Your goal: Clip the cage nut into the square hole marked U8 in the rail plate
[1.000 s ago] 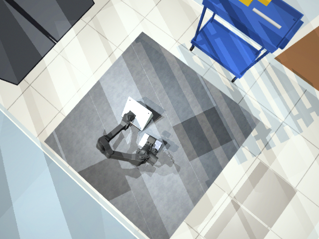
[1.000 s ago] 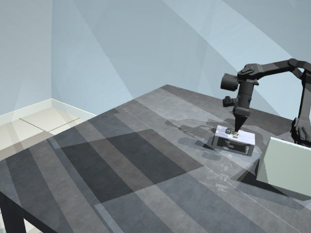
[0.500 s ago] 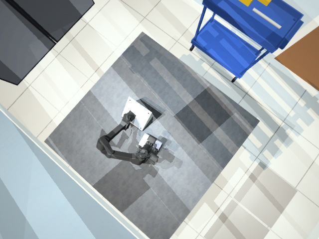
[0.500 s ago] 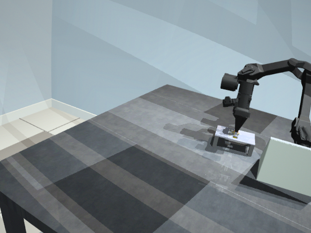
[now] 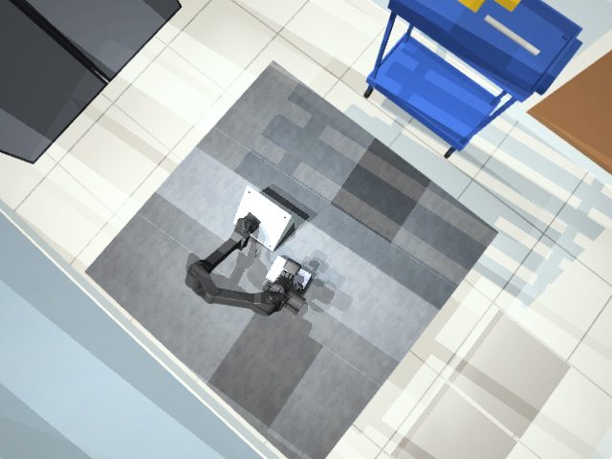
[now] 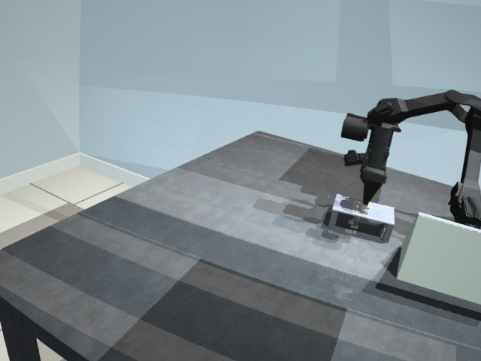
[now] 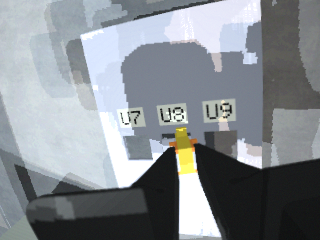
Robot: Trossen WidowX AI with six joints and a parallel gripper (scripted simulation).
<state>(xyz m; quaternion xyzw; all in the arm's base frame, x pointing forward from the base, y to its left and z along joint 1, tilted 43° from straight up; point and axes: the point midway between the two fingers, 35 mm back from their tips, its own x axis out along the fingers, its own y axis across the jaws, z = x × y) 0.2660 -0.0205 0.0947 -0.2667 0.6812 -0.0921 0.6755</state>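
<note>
Right now my gripper tip is 1 cm above the cage nut.
</note>
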